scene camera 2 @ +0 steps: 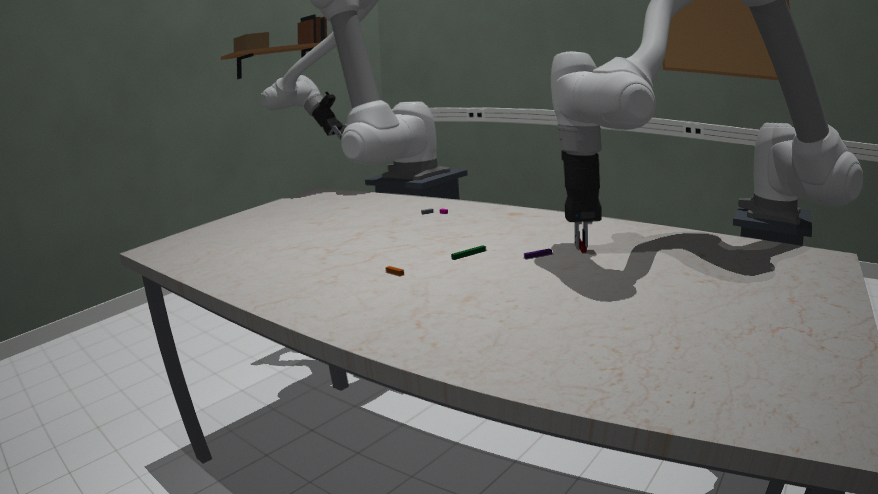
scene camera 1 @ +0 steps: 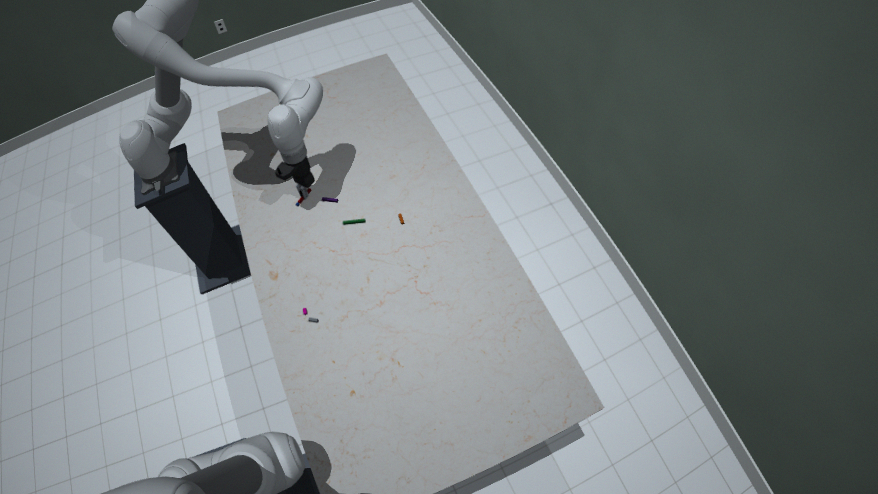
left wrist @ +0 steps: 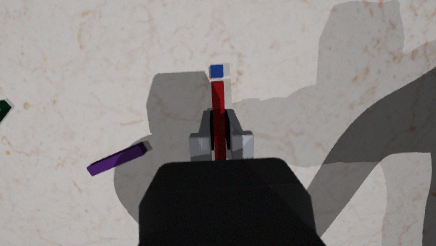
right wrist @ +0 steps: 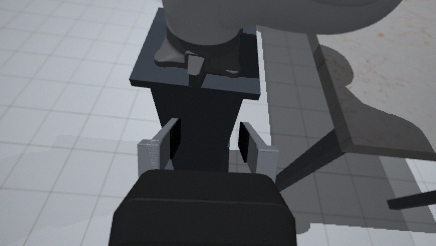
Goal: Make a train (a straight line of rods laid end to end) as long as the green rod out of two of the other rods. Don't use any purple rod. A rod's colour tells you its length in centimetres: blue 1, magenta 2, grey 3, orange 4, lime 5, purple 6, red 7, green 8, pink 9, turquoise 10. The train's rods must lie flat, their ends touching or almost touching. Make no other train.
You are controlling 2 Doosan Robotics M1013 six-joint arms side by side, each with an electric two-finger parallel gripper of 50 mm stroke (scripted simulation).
Labels:
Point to a purple rod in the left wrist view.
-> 137,150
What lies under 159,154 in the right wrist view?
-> The right gripper.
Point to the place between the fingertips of the left gripper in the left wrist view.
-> At 218,122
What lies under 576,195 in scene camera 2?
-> The left gripper.

